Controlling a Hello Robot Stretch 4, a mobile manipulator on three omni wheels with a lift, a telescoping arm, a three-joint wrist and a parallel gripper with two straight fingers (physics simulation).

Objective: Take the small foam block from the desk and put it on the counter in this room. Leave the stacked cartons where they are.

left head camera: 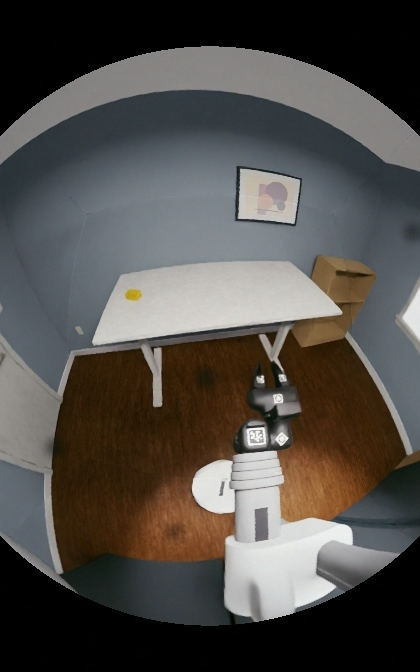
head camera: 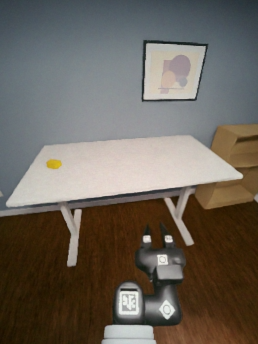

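Where they show: gripper, fingertip midpoint: point(left head camera: 265, 361) point(head camera: 153, 223); robot's base at its link origin: point(left head camera: 220, 485).
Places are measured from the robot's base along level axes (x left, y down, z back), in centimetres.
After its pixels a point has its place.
A small flat yellow block point(head camera: 54, 164) @[x 54.6, y -96.2, z -97.8 cm] point(left head camera: 133, 294) @[x 54.8, y -96.5, z -97.9 cm] with a many-sided outline lies on the left part of the white desk point(head camera: 135, 167) @[x -4.2, y -92.2, z -99.8 cm] point(left head camera: 225, 300) @[x -0.6, y -92.2, z -95.2 cm]. My gripper point(head camera: 155, 229) @[x -8.3, y -109.6, z -40.0 cm] point(left head camera: 267, 369) @[x -8.3, y -109.6, z -40.0 cm] is open, its two dark fingers apart with nothing between them. It is in front of the desk, to the right of the block and well away from it, with the fingers pointing toward the desk. I cannot make out which surface is the counter, and I cannot identify stacked cartons for certain.
A tan box-like unit point(head camera: 225, 195) @[x -135.8, y -7.3, z -155.4 cm] point(left head camera: 320, 332) @[x -133.6, y -7.3, z -154.2 cm] with open compartments stands right of the desk. The desk's left leg point(head camera: 73, 245) point(left head camera: 157, 385) stands on the wood floor. A white disc point(left head camera: 210, 490) @[x 7.8, y -18.7, z 2.5 cm] is beside the arm. Dark surfaces point(left head camera: 150, 585) show at the bottom. A framed picture point(head camera: 153, 60) @[x -19.2, y -159.3, z -156.2 cm] hangs behind.
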